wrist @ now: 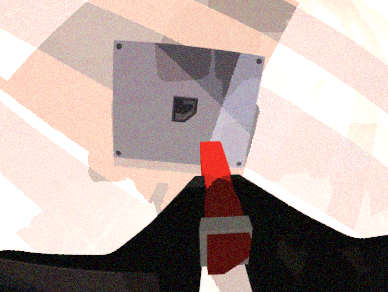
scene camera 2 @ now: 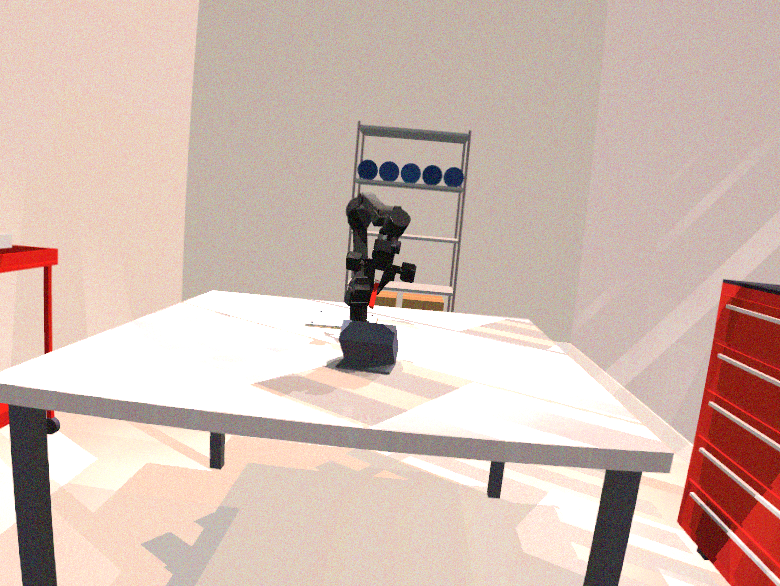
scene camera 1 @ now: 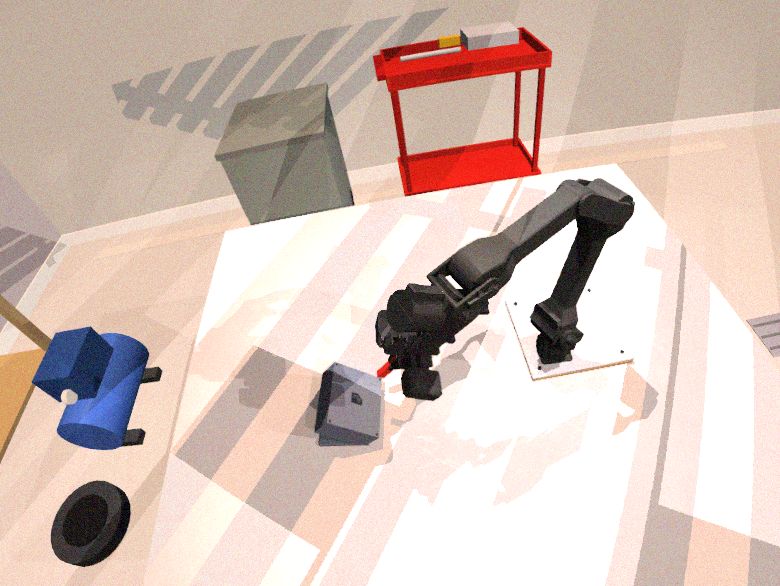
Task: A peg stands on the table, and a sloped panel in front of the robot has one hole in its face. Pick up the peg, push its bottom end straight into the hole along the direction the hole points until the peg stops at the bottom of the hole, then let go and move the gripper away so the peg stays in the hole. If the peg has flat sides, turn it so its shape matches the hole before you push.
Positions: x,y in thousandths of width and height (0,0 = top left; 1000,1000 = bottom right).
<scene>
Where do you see a sloped panel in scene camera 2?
472,583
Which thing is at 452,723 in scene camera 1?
A sloped panel.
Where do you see a sloped panel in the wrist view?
378,262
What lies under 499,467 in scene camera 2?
The gripper.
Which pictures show the gripper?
The wrist view, scene camera 2 and scene camera 1: all of them.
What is the gripper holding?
A peg.
</scene>
